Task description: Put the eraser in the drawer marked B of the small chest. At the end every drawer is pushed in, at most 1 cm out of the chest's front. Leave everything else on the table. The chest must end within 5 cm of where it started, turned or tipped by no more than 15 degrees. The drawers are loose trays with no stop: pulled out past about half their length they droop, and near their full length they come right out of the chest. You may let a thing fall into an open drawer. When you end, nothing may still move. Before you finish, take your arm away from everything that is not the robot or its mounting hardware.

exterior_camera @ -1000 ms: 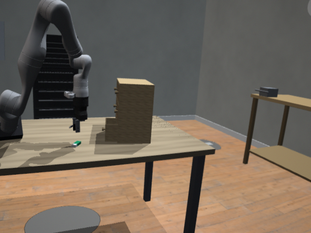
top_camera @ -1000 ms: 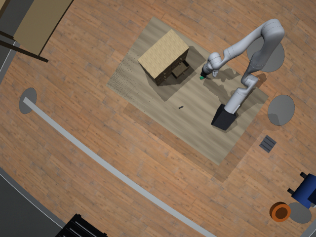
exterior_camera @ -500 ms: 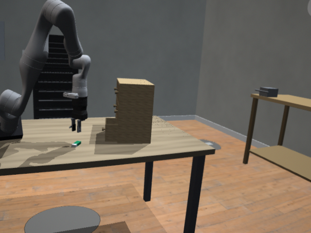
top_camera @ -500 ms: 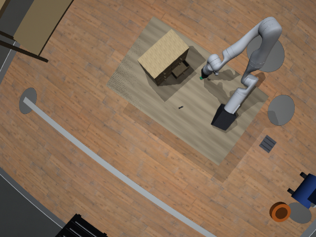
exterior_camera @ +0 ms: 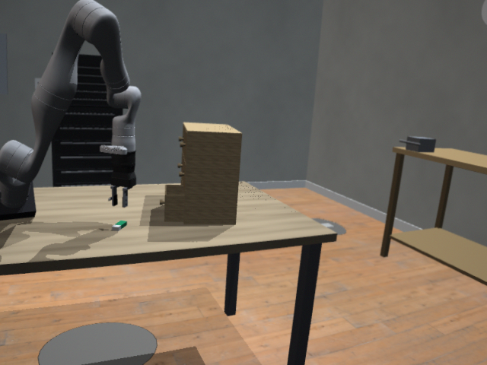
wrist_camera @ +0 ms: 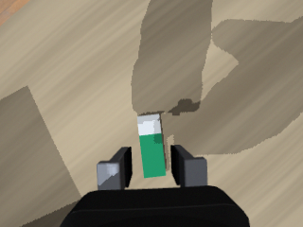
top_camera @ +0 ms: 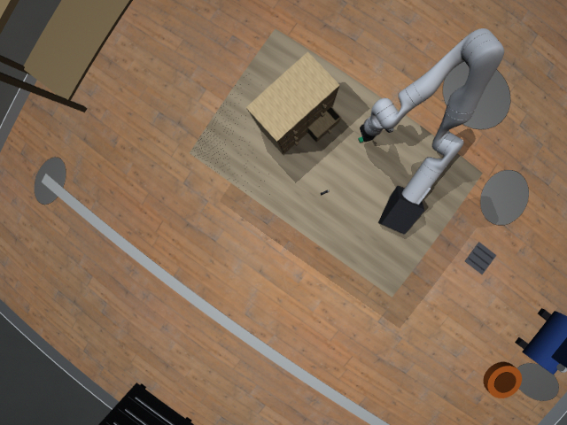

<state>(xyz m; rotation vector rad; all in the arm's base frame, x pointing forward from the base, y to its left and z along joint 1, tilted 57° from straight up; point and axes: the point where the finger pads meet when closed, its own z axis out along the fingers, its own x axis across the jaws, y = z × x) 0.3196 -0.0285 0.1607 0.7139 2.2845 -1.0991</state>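
Now: hand 8 cm above the eraser, 1 cm to the left of it and 1 cm past it. From my hand the other things lie so: drawer (25 cm ahead, 6 cm below, 5 cm to the left); then dark object (34 cm to the left, 9 cm below, 3 cm ahead).
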